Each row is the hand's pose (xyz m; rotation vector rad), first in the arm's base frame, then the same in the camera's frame.
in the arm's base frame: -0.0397 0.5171 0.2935 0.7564 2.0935 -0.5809
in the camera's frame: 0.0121 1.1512 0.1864 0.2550 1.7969 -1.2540
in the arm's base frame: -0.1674 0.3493 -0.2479 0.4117 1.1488 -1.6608
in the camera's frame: -0.1400 0.6682 -0.0984 -0.1602 0.5680 -1.9193
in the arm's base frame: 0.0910 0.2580 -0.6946 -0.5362 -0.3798 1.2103
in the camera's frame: 0.0915 0.3126 -0.4059 -1.0678 0.1415 1.4173
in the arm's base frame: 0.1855 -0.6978 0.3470 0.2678 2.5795 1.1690
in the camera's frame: 0.3492 0.2706 0.9867 0.0884 2.9061 0.2015
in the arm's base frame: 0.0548 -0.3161 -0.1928 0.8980 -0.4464 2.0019
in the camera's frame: 0.1447 0.2047 0.3479 0.5577 0.3456 1.9424
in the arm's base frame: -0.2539 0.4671 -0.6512 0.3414 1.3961 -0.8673
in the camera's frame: -0.2667 0.4925 -0.4687 -0.2896 1.0966 -1.2748
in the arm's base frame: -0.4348 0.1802 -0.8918 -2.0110 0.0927 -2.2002
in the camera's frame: -0.4384 0.1146 -0.4436 2.0093 0.6995 1.9158
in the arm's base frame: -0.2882 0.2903 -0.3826 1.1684 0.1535 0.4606
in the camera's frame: -0.2647 0.5332 -0.1479 0.4906 0.4065 0.3527
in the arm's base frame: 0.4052 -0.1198 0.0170 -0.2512 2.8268 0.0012
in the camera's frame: 0.4907 0.4972 0.3387 -0.4937 2.8034 -1.0059
